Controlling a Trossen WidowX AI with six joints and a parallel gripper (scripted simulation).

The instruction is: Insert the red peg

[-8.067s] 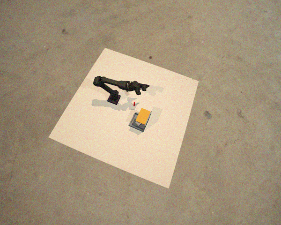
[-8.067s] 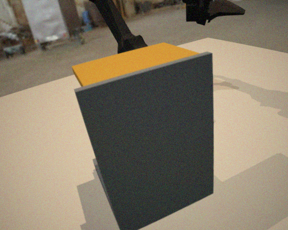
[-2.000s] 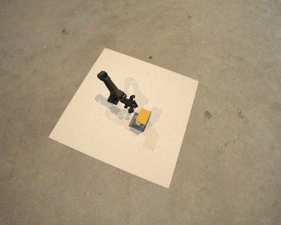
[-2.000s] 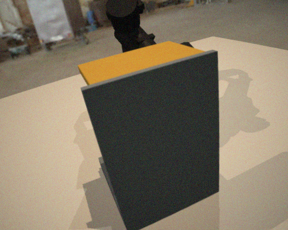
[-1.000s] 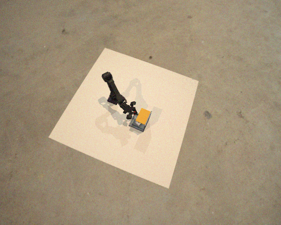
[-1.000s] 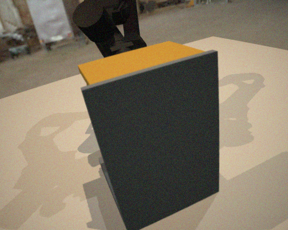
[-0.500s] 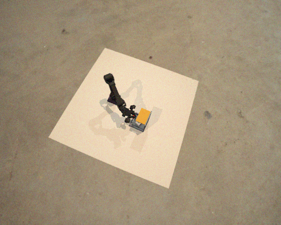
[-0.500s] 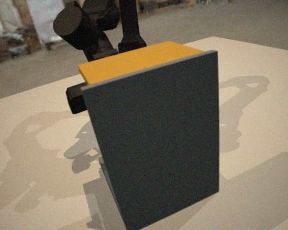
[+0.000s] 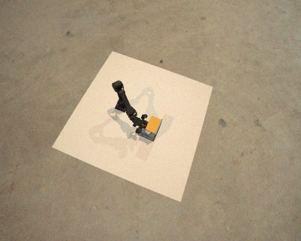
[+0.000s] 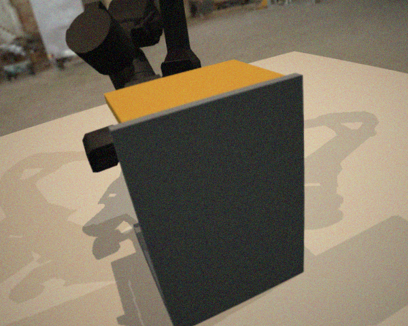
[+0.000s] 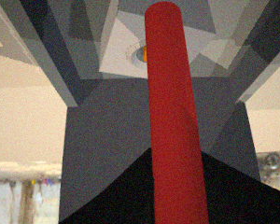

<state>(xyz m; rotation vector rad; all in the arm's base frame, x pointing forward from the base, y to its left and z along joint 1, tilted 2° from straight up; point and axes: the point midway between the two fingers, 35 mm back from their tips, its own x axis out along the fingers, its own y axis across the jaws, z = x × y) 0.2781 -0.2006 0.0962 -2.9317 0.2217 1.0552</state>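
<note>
Now: gripper tip 90 mm short of the dark box wall, 20 mm below it and 10 mm to the left of it. Also, from my gripper tip: orange roof 130 mm above, 40 mm ahead; then red peg 30 mm behind, 10 mm below.
</note>
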